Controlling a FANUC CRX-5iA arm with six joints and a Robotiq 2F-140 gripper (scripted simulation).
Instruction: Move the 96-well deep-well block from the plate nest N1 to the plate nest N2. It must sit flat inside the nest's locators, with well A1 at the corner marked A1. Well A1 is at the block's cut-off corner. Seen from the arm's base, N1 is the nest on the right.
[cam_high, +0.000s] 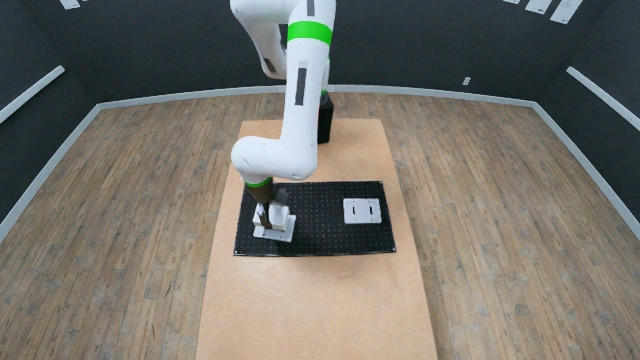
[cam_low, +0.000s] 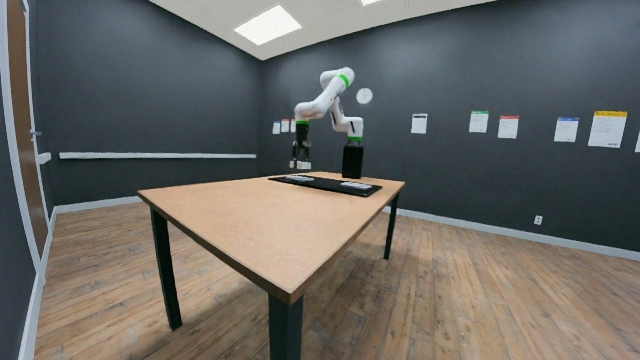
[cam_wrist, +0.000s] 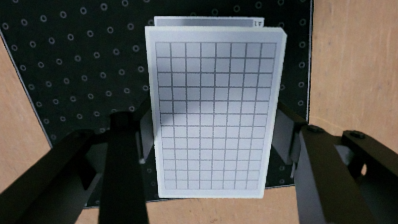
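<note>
My hand is 40 cm to the right of the plate nest N2, 10 cm above it and 1 cm past it. The rest, counted from my hand: A1 label: 46 cm to the left, 10 cm below, 5 cm ahead; then 96-well deep-well block: 1 cm below; then plate nest N1: 10 cm below.
</note>
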